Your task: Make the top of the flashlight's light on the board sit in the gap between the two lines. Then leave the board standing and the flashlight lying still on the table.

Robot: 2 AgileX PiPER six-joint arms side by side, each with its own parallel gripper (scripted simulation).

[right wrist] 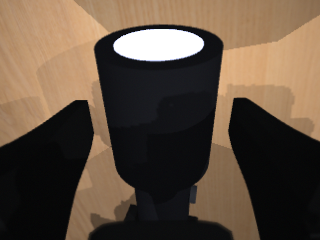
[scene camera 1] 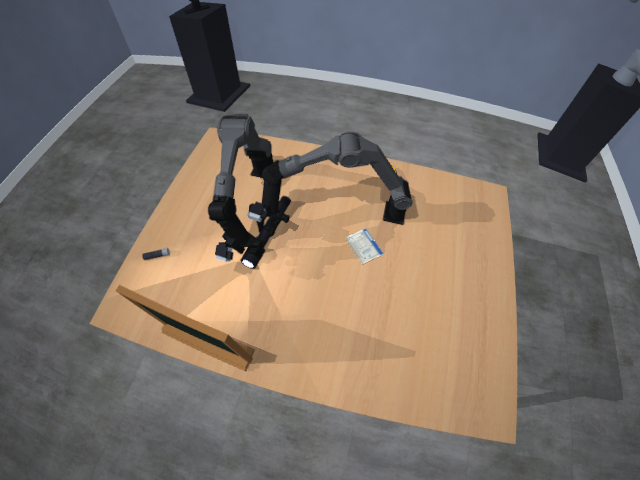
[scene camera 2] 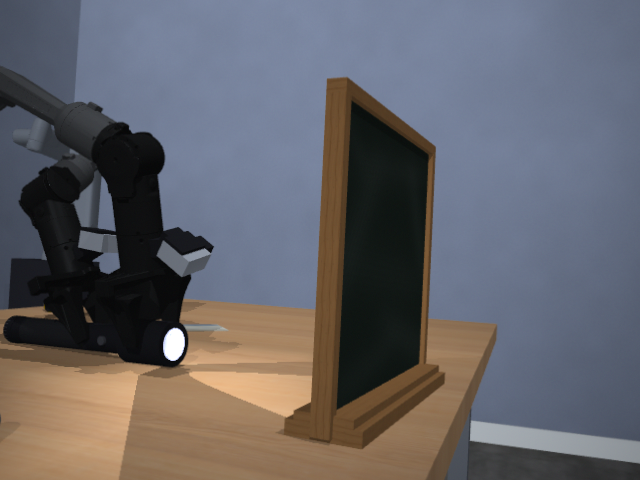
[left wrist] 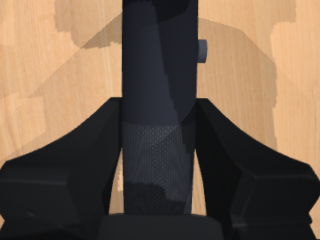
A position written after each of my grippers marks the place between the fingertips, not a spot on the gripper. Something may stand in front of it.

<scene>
I see my left gripper (scene camera 2: pixel 95 339), my right gripper (scene camera 2: pixel 152 335), a wood-framed board (scene camera 2: pixel 373 279) and a booklet (scene camera 1: pixel 363 245).
The wood-framed board is seen too in scene camera 1 (scene camera 1: pixel 241 360). My left gripper also shows in the left wrist view (left wrist: pixel 158 113). My right gripper is seen too in the right wrist view (right wrist: pixel 160 116). The right wrist view misses the wood-framed board: it is out of frame. The left wrist view misses the wood-framed board: it is out of frame.
</scene>
